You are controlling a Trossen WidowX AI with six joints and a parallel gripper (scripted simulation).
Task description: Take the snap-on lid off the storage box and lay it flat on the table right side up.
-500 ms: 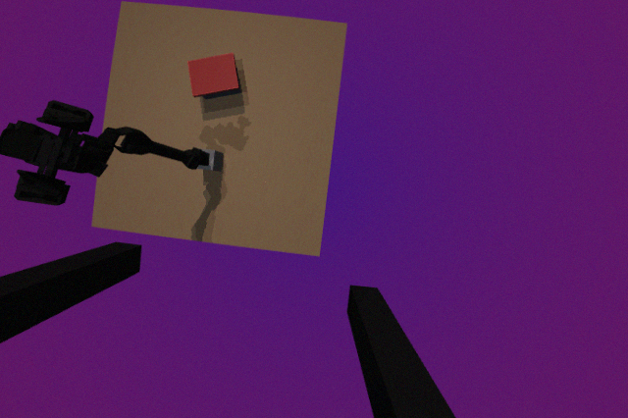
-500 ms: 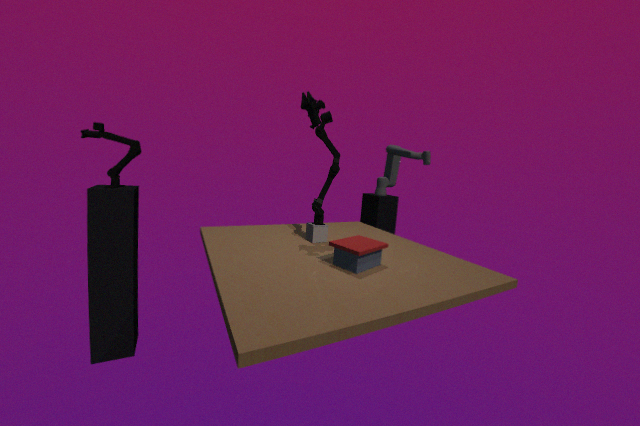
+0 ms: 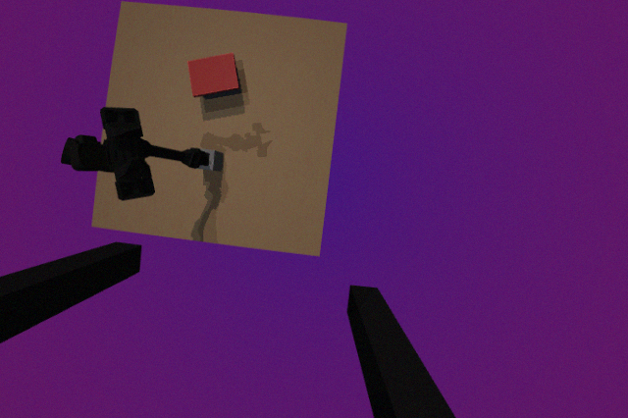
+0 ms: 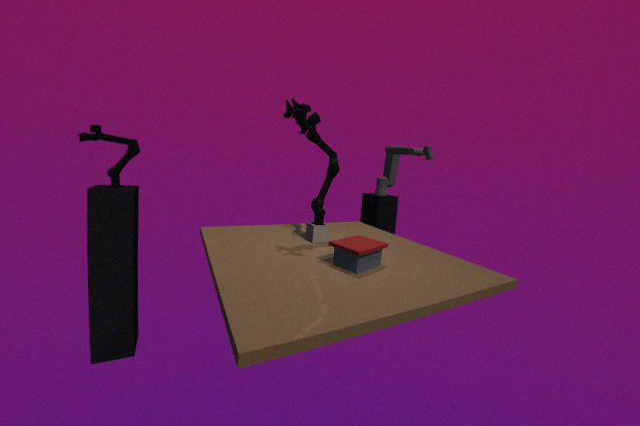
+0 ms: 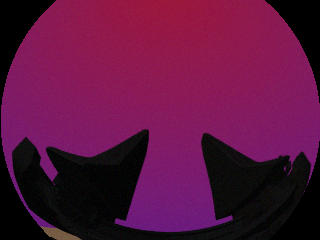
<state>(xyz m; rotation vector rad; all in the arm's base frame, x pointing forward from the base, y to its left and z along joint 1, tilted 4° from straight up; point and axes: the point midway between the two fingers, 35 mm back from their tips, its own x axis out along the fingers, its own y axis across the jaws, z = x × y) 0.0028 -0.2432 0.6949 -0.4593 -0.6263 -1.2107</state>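
Now: gripper tip 460 mm short of the red lid, 230 mm to the right of it and 730 mm above it. Round my gripper tip: blue-grey storage box 460 mm ahead, 230 mm to the left, 780 mm below.
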